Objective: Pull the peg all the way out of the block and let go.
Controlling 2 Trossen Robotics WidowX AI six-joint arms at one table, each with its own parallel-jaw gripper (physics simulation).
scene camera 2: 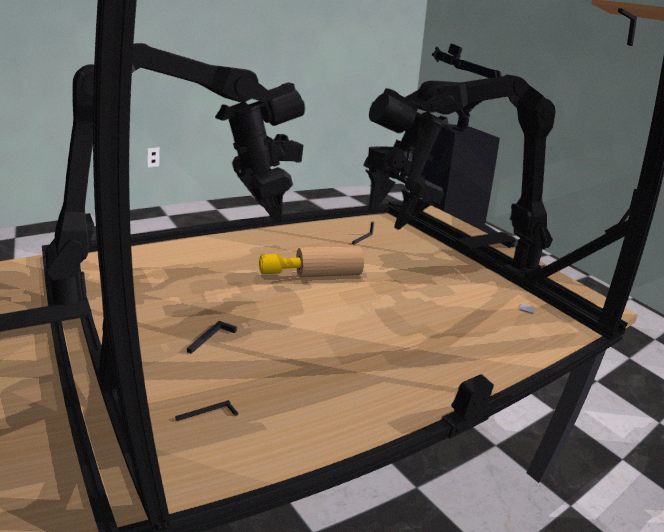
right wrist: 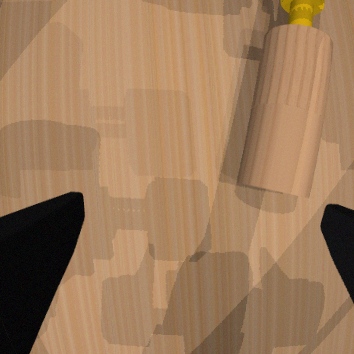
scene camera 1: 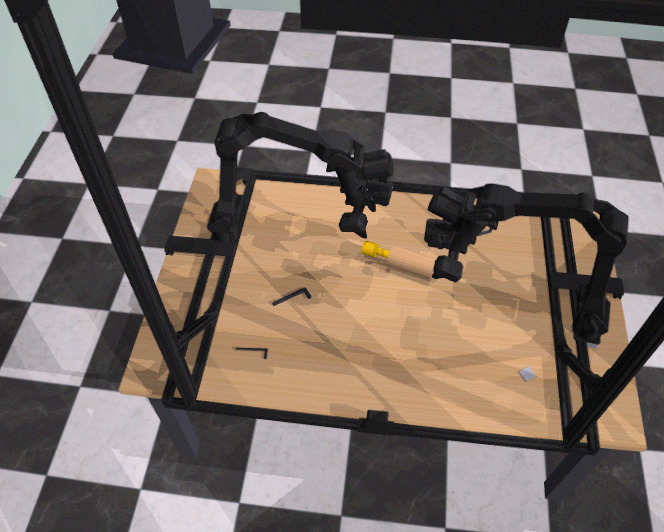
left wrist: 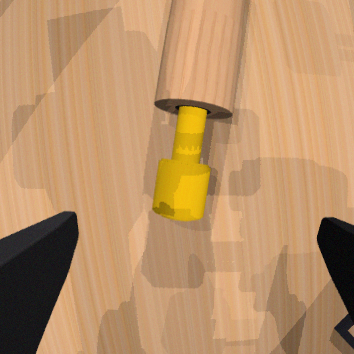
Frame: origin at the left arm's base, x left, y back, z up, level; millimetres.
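Seen in the pictures: left gripper, fingertip midpoint: [scene camera 2: 271, 213] [scene camera 1: 369, 224] [left wrist: 202, 227]; right gripper, fingertip midpoint: [scene camera 2: 383, 220] [right wrist: 207, 211] [scene camera 1: 436, 262]; left arm's base at its link origin: [scene camera 2: 67, 299] [scene camera 1: 224, 235]; right arm's base at its link origin: [scene camera 2: 525, 264] [scene camera 1: 586, 331].
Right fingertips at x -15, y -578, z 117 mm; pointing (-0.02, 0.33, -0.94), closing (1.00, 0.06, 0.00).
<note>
Offsets run from my right fingertips to a thing's top centre.
A yellow peg {dx +77, dy +139, dz -91 mm} [scene camera 1: 370, 249] [scene camera 2: 271, 263] [left wrist: 181, 190] [right wrist: 301, 17] with a thick head lies on its side. Its thinner shaft enters the end hole of a round wooden block {dx +69, dy +66, dz -81 mm} [scene camera 1: 410, 262] [scene camera 2: 330, 261] [left wrist: 202, 55] [right wrist: 287, 110], which also lies on the table; how deep is hidden. My left gripper [scene camera 1: 366, 221] [scene camera 2: 274, 213] [left wrist: 202, 227] is open and empty above the table near the peg's head. My right gripper [scene camera 1: 446, 260] [scene camera 2: 387, 216] [right wrist: 207, 211] is open and empty above the table near the block's far end. In the right wrist view the block lies right of centre, ahead of the fingertips.
Two black hex keys {dx -123, dy +334, dz -128 mm} [scene camera 1: 290, 296] {dx -297, dy +377, dz -130 mm} [scene camera 1: 252, 349] [scene camera 2: 210, 335] [scene camera 2: 205, 410] lie toward the front left. Another hex key {dx +236, dy -86, dz -105 mm} [scene camera 2: 364, 235] lies behind the block. A small grey tile {dx -157, dy -273, dz -134 mm} [scene camera 1: 527, 374] [scene camera 2: 526, 308] lies at the right. A black frame [scene camera 1: 310, 419] borders the table, with upright posts.
</note>
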